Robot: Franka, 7 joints.
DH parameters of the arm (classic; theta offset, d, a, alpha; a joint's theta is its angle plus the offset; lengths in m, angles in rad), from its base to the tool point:
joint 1: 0 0.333 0 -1.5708
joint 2: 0 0 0 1.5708
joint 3: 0 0.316 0.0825 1.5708
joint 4: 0 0 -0.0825 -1.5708
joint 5: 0 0.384 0 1.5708
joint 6: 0 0 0.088 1.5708
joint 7: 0 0.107 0 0
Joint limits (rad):
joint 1: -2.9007..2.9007
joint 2: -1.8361..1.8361
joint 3: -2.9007..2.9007
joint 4: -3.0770..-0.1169
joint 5: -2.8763..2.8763
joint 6: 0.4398..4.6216
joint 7: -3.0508..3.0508
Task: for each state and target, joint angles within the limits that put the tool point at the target. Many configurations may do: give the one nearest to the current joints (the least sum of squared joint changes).
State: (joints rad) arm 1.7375 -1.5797 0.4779 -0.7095 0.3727 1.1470 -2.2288
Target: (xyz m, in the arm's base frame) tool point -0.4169 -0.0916 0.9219
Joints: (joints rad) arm 1.1008 -0.9819 0.6701 -0.9654 0.4124 1.4113 -2.2288
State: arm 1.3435 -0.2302 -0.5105 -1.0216 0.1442 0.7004 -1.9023
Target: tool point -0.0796 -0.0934 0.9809
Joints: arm 1.2246 -0.7461 -0.0109 -0.7276 0.3527 0.6992 -1.9023
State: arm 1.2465 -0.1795 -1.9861 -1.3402 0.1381 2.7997 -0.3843
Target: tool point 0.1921 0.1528 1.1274
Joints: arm 1.5584 0.3221 -2.0011 -0.6602 0.1391 3.3863 -0.3843
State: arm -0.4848 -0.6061 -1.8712 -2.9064 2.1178 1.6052 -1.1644
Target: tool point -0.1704 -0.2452 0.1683
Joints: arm -0.5947 -0.5491 -2.1126 -2.9613 2.1594 1.7151 -1.1644
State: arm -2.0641 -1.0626 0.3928 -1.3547 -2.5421 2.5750 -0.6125
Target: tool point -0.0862 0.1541 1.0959
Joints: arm -1.9013 -0.9301 -0.2368 -1.2710 -2.5409 2.4414 -0.6125
